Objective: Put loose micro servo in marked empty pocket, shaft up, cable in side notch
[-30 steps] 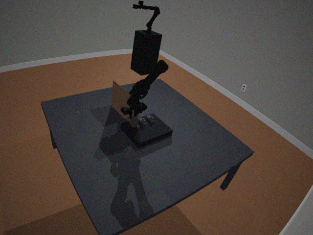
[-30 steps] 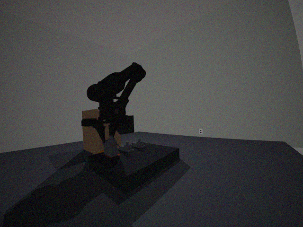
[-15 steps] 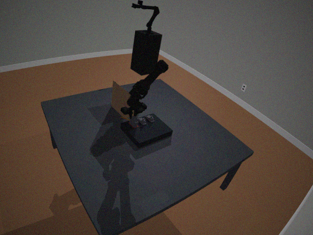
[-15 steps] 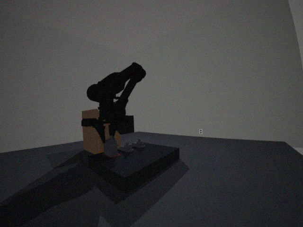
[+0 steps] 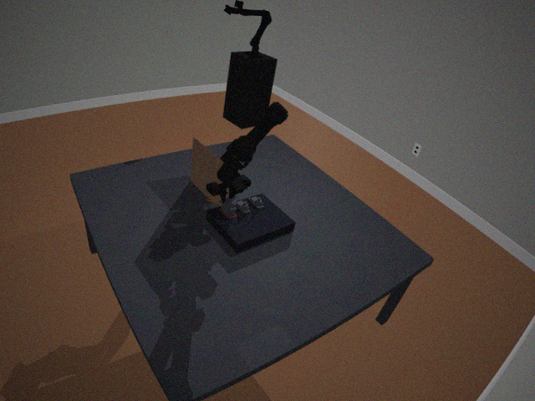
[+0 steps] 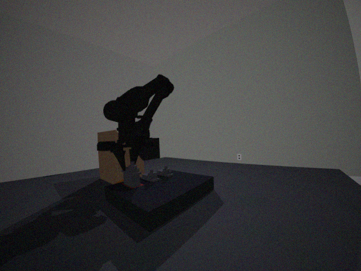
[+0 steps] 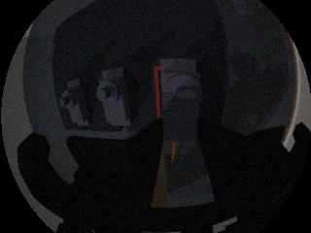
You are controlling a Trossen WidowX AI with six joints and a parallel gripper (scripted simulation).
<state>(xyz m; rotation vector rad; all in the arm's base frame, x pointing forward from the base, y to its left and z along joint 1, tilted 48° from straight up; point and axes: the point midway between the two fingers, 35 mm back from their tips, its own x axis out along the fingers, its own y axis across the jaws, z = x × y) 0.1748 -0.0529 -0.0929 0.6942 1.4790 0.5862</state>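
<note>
Right now the dark deck is 13 cm ahead of my gripper tip, 7 cm to the left of it and 7 cm below it.
</note>
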